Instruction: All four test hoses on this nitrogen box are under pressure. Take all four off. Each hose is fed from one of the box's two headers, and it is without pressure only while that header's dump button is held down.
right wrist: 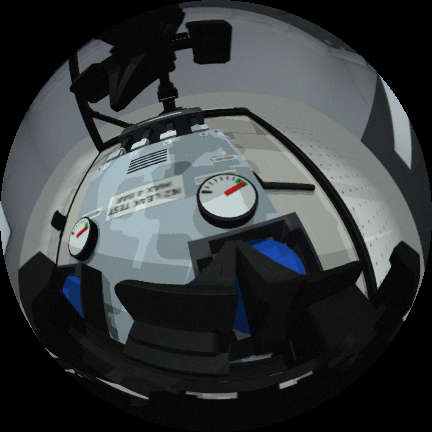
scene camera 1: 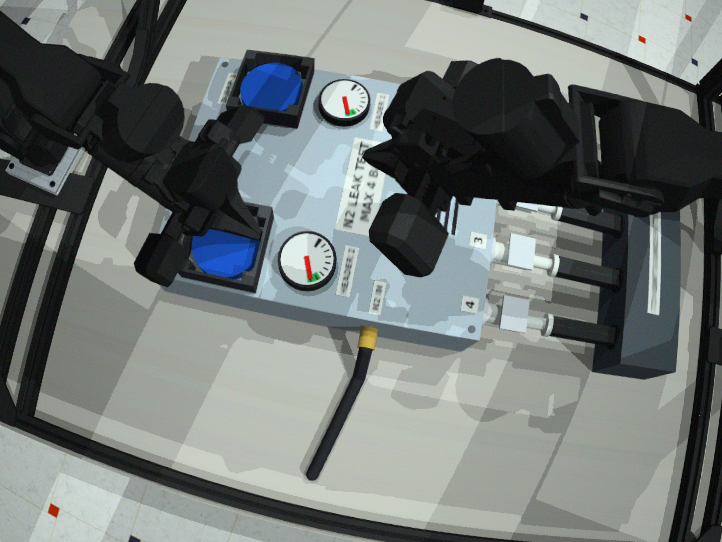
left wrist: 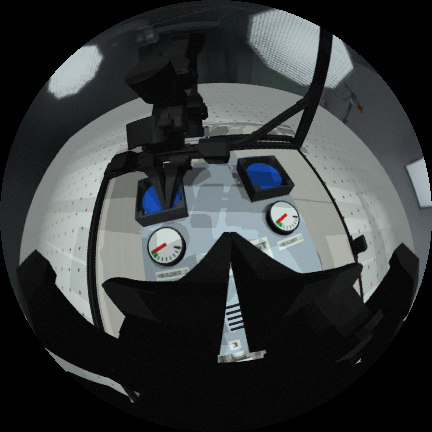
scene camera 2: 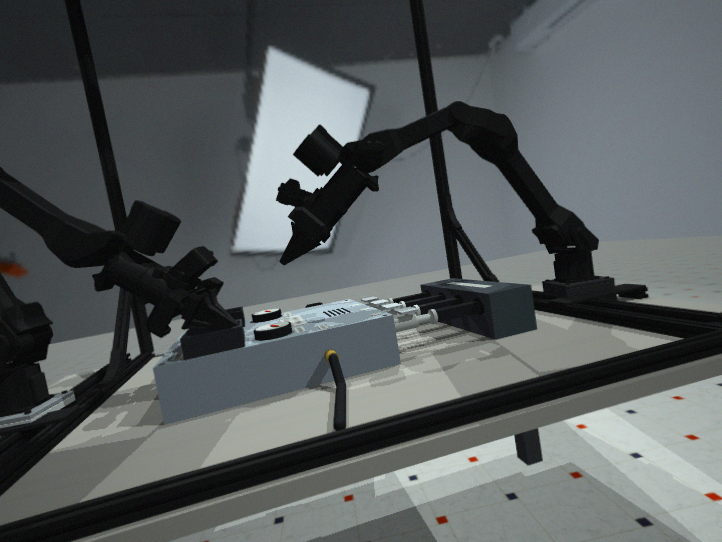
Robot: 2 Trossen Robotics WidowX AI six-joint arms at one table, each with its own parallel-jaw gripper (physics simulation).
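Frame: origin at the left arm's base, x ahead, y left, z up, level; metres.
Seen in the pictures: left gripper, fingertip midpoint: [right wrist: 116, 108] [scene camera 1: 366, 156] [left wrist: 228, 237] [scene camera 2: 281, 263]; right gripper, fingertip midpoint: [right wrist: 232, 244] [scene camera 1: 260, 237] [left wrist: 167, 211]; left arm's base, link origin: [right wrist: 169, 110] [scene camera 2: 575, 279]; right arm's base, link origin: [scene camera 1: 46, 148] [left wrist: 194, 132] [scene camera 2: 18, 408].
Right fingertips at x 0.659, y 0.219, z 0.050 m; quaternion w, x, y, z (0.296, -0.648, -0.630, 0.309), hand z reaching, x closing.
Pixels of each thing's top centre, then the offset from my right fingertips to it. "pt": a spot on its surface instead.
- header 2 button, top centre: [right wrist: 263, 285] [scene camera 1: 225, 242] [left wrist: 160, 196] 0.031 m ahead, 0.020 m left, 0.003 m down
- header 1 button, top centre: [scene camera 1: 271, 87] [right wrist: 73, 302] [left wrist: 264, 175] 0.077 m ahead, 0.165 m right, 0.002 m down
- dark hose block, surface spot: [scene camera 1: 635, 350] pt 0.427 m back, 0.066 m right, 0.018 m down
- black supply hose, surface spot: [scene camera 1: 338, 417] [scene camera 2: 338, 394] pt 0.145 m back, 0.124 m left, 0.084 m down
The grey-blue nitrogen box [scene camera 1: 303, 169] [scene camera 2: 279, 373] has two blue dump buttons. The header 2 button [scene camera 1: 221, 256] [left wrist: 150, 200] [right wrist: 280, 255] is lower in scene camera 1, the header 1 button [scene camera 1: 271, 87] [left wrist: 264, 176] upper. My right gripper [scene camera 1: 258, 235] [scene camera 2: 240, 323] [left wrist: 167, 211] [right wrist: 232, 244] is shut, its tips at the header 2 button's housing; contact is unclear. My left gripper [scene camera 1: 366, 154] [scene camera 2: 283, 261] [left wrist: 228, 237] is shut, high above the box. Both gauges [scene camera 1: 344, 102] [scene camera 1: 307, 260] point at green. Hoses 3 [scene camera 1: 586, 272] and 4 [scene camera 1: 583, 330] sit on their fittings; the left arm partly hides the others.
A dark hose block [scene camera 1: 635, 350] [scene camera 2: 513, 309] stands right of the box. A black supply hose [scene camera 1: 338, 417] [scene camera 2: 340, 402] with a yellow fitting leaves the box's near side. The left arm spans over the hoses. Black frame rails [scene camera 1: 233, 507] edge the table.
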